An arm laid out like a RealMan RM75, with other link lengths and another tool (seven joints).
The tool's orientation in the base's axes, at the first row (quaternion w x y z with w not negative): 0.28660 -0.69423 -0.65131 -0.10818
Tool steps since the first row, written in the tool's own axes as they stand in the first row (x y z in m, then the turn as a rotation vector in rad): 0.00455 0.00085 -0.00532 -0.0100 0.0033 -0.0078; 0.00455 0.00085 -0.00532 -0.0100 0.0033 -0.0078; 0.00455 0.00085 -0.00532 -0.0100 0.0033 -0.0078; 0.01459 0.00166 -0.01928 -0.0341 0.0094 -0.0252; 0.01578 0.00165 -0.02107 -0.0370 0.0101 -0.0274; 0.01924 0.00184 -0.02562 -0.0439 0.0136 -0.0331; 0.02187 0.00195 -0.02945 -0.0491 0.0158 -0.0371; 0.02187 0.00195 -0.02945 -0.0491 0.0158 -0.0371; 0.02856 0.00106 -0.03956 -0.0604 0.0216 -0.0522; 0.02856 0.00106 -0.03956 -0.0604 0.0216 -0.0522; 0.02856 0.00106 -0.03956 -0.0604 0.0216 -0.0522; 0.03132 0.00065 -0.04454 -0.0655 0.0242 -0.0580
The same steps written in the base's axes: 0.00259 0.00098 0.00649 0.0036 -0.0126 0.0003; 0.00259 0.00098 0.00649 0.0036 -0.0126 0.0003; 0.00259 0.00098 0.00649 0.0036 -0.0126 0.0003; 0.00778 0.00192 0.02287 0.0103 -0.0422 0.0002; 0.00832 0.00196 0.02495 0.0111 -0.0458 0.0003; 0.00996 0.00242 0.03041 0.0149 -0.0546 0.0004; 0.01126 0.00258 0.03487 0.0173 -0.0611 0.0004; 0.01126 0.00258 0.03487 0.0173 -0.0611 0.0004; 0.01351 0.00275 0.04681 0.0248 -0.0787 0.0052; 0.01351 0.00275 0.04681 0.0248 -0.0787 0.0052; 0.01351 0.00275 0.04681 0.0248 -0.0787 0.0052; 0.01458 0.00239 0.05241 0.0279 -0.0861 0.0066
